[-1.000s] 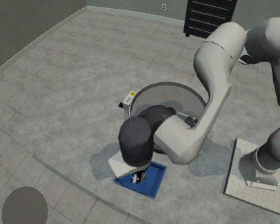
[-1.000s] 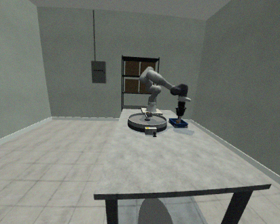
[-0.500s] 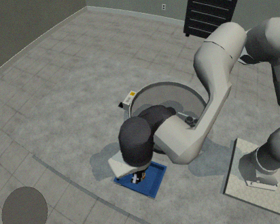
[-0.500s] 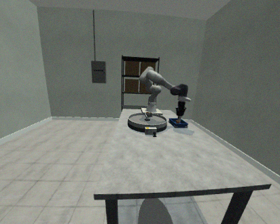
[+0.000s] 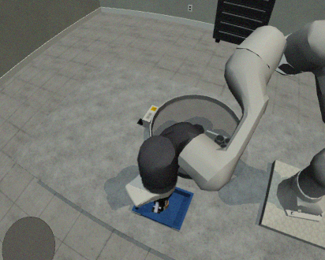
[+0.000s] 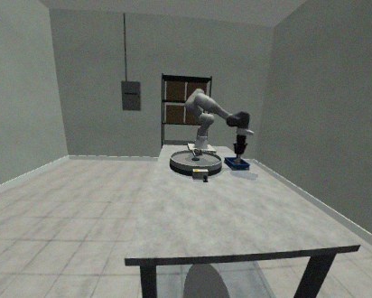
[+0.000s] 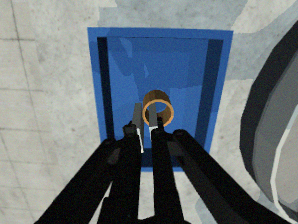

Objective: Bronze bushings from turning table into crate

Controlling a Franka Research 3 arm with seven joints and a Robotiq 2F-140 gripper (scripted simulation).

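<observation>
Now: hand 50 mm above the blue crate and 10 mm to the left of it. The rest, counted from my hand: round grey turning table (370 mm to the right, 20 mm below, 10 mm ahead).
</observation>
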